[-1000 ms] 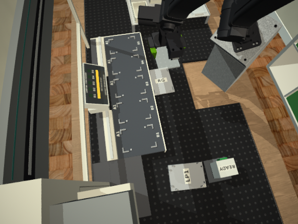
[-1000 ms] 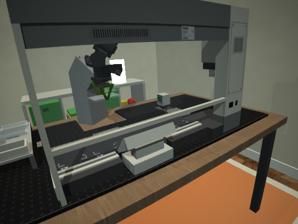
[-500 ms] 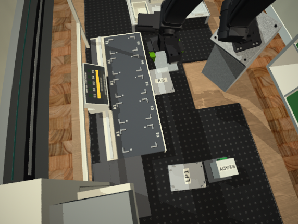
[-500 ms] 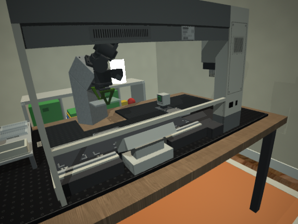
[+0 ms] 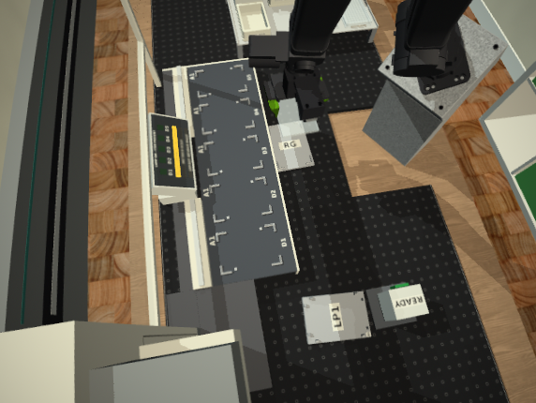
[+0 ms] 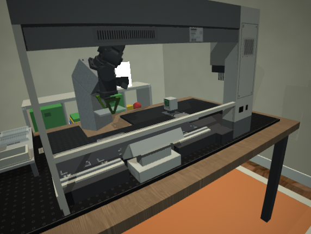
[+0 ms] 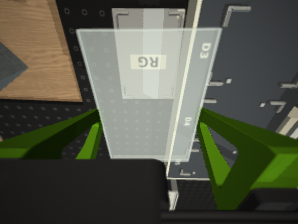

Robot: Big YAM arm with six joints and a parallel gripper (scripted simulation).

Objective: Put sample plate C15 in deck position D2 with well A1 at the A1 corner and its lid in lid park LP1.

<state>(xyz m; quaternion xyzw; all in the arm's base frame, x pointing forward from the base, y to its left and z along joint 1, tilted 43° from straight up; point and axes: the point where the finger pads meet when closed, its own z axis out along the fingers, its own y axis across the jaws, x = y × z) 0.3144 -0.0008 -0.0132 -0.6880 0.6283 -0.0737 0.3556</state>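
The regrip nest RG is 150 mm below my hand. Also, from my hand: clear plate lid: right at my hand; then cream reservoir: 400 mm to the right, 110 mm ahead, 90 mm below; then shelf label: 340 mm to the right, 160 mm below, 70 mm behind.
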